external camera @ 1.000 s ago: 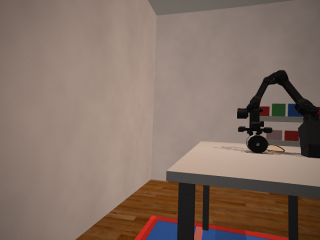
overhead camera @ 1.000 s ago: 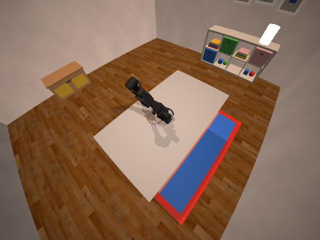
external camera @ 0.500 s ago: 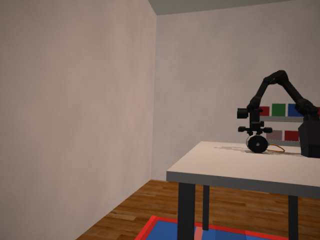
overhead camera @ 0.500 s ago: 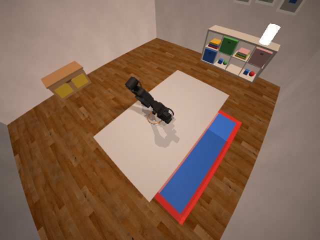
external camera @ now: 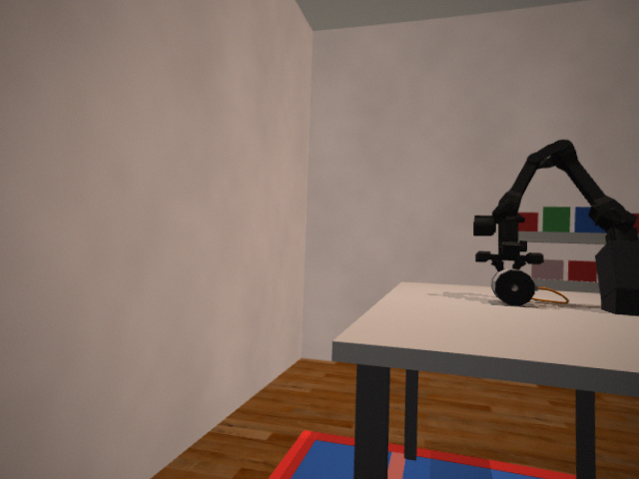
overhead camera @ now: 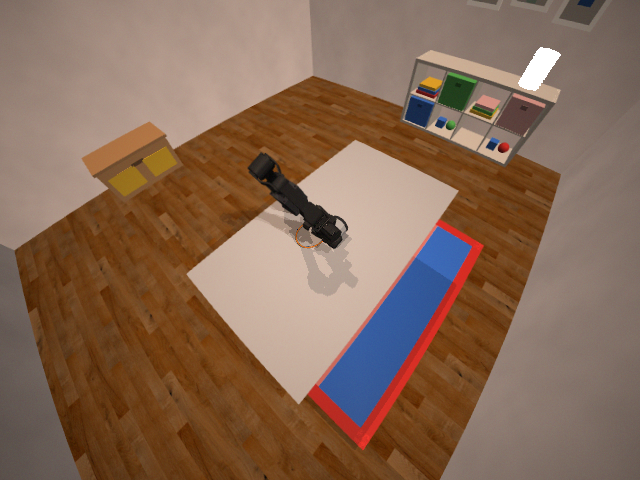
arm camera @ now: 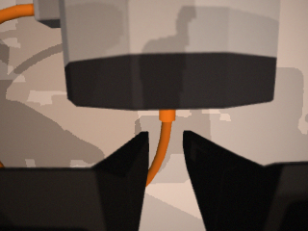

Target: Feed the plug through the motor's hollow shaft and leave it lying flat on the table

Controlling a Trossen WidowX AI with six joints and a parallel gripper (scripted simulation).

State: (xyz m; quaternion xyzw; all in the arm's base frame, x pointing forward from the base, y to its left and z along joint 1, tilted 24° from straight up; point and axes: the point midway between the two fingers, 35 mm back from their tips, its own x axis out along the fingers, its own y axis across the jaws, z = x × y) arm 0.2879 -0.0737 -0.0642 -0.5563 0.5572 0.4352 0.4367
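The grey plug is 4 cm to the left of my hand and 3 cm below it.
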